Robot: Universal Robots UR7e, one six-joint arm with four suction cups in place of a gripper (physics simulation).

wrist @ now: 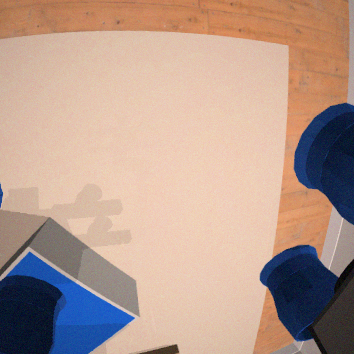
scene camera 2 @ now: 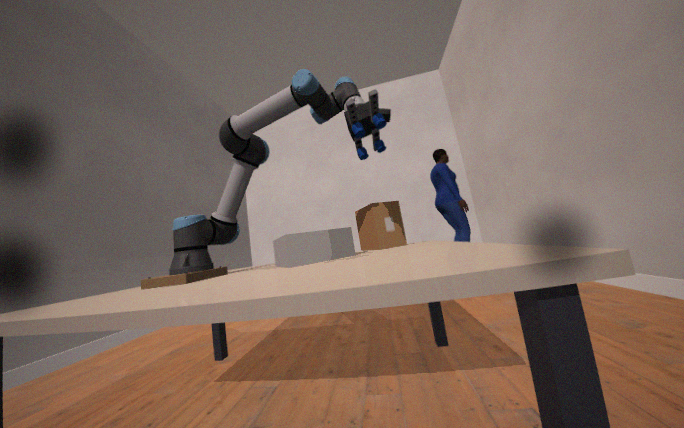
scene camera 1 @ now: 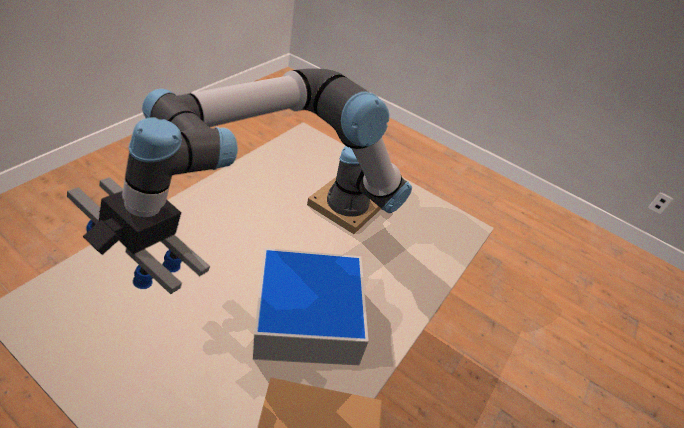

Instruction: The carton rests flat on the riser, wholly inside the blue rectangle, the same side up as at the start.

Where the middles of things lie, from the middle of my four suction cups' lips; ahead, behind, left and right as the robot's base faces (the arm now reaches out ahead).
The grey riser point(scene camera 2: 290, 250) is 36 cm behind my suction cup, 19 cm to the left of it and 33 cm below it. Round my suction cup: brown carton point(scene camera 1: 282, 396): 8 cm behind, 46 cm to the left, 27 cm below.
